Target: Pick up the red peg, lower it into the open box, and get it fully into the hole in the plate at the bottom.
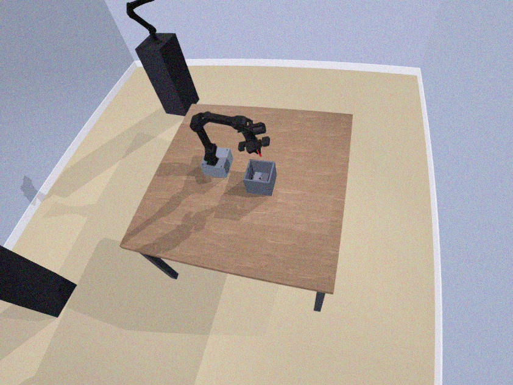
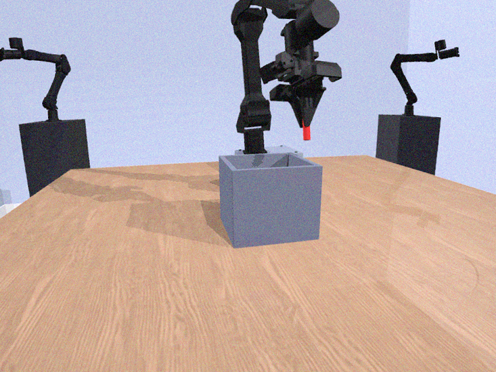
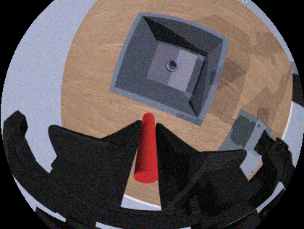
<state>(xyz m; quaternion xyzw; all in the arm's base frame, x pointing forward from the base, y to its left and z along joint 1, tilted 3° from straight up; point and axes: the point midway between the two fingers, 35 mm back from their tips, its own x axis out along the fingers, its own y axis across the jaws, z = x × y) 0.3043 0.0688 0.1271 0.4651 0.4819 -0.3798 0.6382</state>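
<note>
The plate lies 150 mm below my gripper tip, 80 mm to the right of it and 20 mm ahead of it. The rest, counted from my gripper tip: red peg (10 mm above).
</note>
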